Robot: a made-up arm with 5 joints.
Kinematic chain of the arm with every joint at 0, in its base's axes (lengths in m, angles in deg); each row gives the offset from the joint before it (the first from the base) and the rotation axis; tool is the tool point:
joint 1: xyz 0 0 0.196 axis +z
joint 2: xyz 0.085 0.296 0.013 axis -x
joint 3: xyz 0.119 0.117 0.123 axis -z
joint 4: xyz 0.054 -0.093 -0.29 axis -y
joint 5: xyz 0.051 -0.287 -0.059 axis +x
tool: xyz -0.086 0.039 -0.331
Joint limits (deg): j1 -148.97..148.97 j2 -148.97..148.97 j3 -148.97..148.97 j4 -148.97..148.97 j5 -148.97..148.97
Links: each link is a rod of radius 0.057 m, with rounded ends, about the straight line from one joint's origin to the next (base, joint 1, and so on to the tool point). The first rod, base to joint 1, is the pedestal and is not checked.
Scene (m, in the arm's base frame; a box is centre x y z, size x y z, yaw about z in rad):
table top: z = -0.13
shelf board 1: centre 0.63 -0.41 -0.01 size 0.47 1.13 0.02 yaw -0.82
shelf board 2: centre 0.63 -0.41 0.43 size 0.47 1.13 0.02 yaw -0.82
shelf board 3: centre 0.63 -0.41 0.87 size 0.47 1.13 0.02 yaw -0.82
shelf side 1: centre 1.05 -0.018 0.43 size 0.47 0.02 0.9 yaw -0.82
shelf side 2: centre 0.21 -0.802 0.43 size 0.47 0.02 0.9 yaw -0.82
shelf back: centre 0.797 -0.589 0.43 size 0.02 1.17 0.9 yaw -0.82
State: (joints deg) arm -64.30 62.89 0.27 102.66 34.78
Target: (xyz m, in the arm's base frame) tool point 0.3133 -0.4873 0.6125
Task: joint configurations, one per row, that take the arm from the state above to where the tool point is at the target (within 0.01 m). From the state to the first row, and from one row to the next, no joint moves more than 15 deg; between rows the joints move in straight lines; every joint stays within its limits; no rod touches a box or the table.
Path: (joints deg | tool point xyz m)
1: -62.92 59.90 13.48 98.93 40.17 | 0.3299 -0.3990 0.2131
2: -61.54 56.91 26.70 95.19 45.56 | 0.2746 -0.3479 0.2209
3: -60.16 53.92 39.91 91.46 50.95 | 0.2265 -0.2908 0.2115
4: -58.78 50.93 53.12 87.72 56.34 | 0.1896 -0.2303 0.1872
5: -61.18 55.42 50.80 89.50 43.57 | 0.1571 -0.2719 0.2688
6: -63.58 59.92 48.47 91.28 30.80 | 0.1303 -0.2950 0.3566
7: -65.98 64.42 46.15 93.06 18.03 | 0.1118 -0.3000 0.4461
8: -68.37 68.91 43.83 94.84 5.26 | 0.1033 -0.2889 0.5328
9: -70.77 73.41 41.51 96.62 -7.51 | 0.1054 -0.2644 0.6125
10: -73.31 83.30 26.61 98.34 -11.68 | 0.2161 -0.3733 0.6373
11: -75.84 93.19 11.71 100.06 -15.86 | 0.3133 -0.4873 0.6125

